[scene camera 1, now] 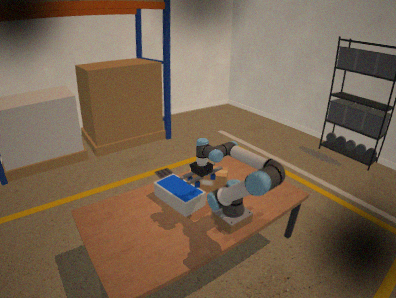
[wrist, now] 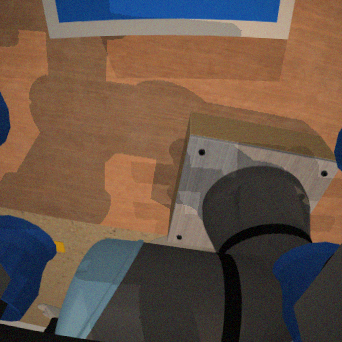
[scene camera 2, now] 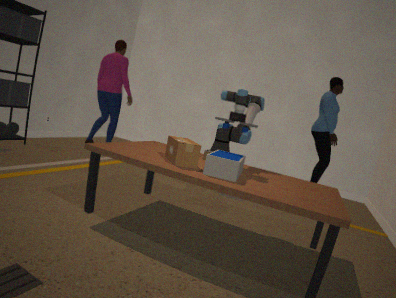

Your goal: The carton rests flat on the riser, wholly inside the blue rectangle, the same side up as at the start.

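The wrist view has my suction head (wrist: 34, 247), which holds nothing, and a riser (wrist: 268, 26), while a brown carton is out of frame in the wrist view. The riser (scene camera 1: 186, 199) shows again here, and so it does at (scene camera 2: 225, 165), along with the carton (scene camera 2: 183, 152). Both the riser and the carton are resting on the table.
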